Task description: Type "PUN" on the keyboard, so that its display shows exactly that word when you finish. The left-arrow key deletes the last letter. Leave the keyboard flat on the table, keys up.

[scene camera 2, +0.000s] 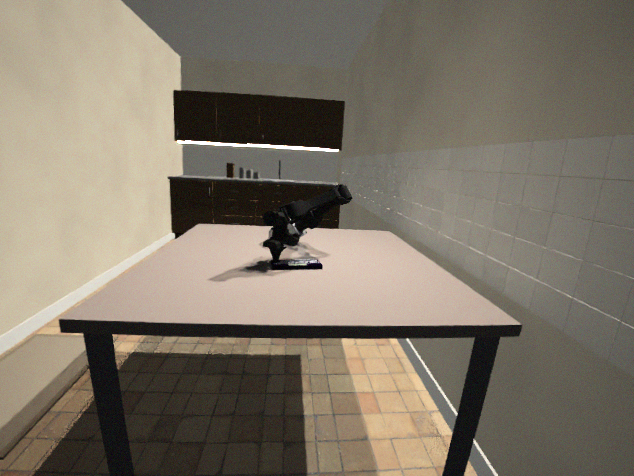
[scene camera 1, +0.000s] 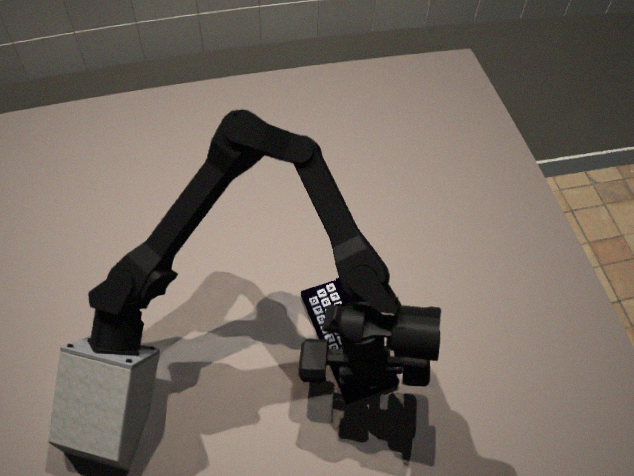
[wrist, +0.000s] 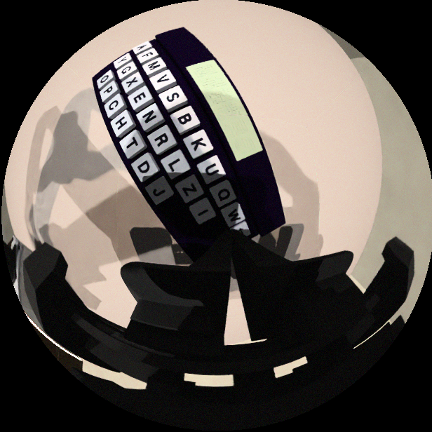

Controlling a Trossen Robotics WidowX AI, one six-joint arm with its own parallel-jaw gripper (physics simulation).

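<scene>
The dark keyboard [scene camera 1: 352, 395] [scene camera 2: 302, 265] [wrist: 175, 40] lies flat on the table, keys up. In the wrist view its pale green display [wrist: 225, 110] shows no letters. The white P key [wrist: 108, 90] is near the far left end, the N key [wrist: 149, 117] is mid-board and the U key [wrist: 210, 170] is nearer the fingers, beside the display strip. My gripper [scene camera 2: 276, 259] [wrist: 229, 234] is shut and empty. Its fingertips are at the keyboard's near end, by a partly hidden key beyond W. Whether they touch it I cannot tell. In scene camera 1 the arm hides the fingertips.
The keyboard rests on the pinkish table [scene camera 1: 435, 153] [scene camera 2: 256, 302] [wrist: 310, 90]. The arm's pale base block [scene camera 1: 89, 404] stands at the left in scene camera 1. Shadows of the arm fall across the table and the near keys. A kitchen counter [scene camera 2: 256, 180] stands beyond the table.
</scene>
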